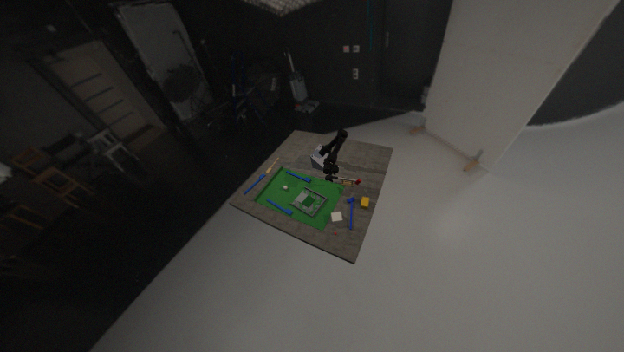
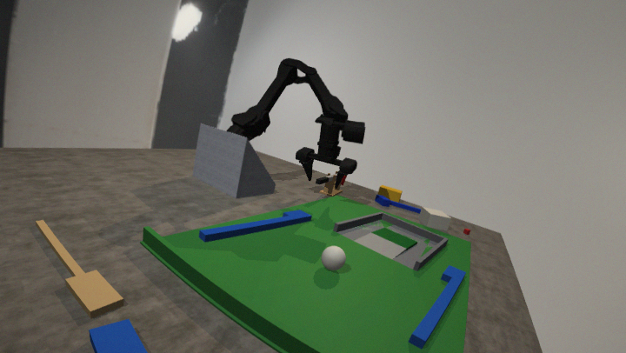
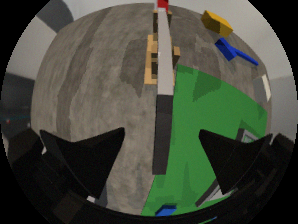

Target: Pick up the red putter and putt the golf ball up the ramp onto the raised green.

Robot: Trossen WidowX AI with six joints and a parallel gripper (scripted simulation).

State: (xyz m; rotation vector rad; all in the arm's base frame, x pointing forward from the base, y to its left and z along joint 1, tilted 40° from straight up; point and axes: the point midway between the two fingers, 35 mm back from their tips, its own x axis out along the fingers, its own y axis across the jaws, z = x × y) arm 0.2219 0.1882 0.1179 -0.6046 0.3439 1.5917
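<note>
The red putter is 110 mm to the left of my gripper tip, 30 mm behind it and 10 mm above it. From my gripper tip the other things lie so: blue putter 270 mm to the left, 250 mm ahead, 30 mm below; tan wooden piece 130 mm to the left, 20 mm behind, 10 mm below; green mat 260 mm ahead, 240 mm to the right, 50 mm below.
</note>
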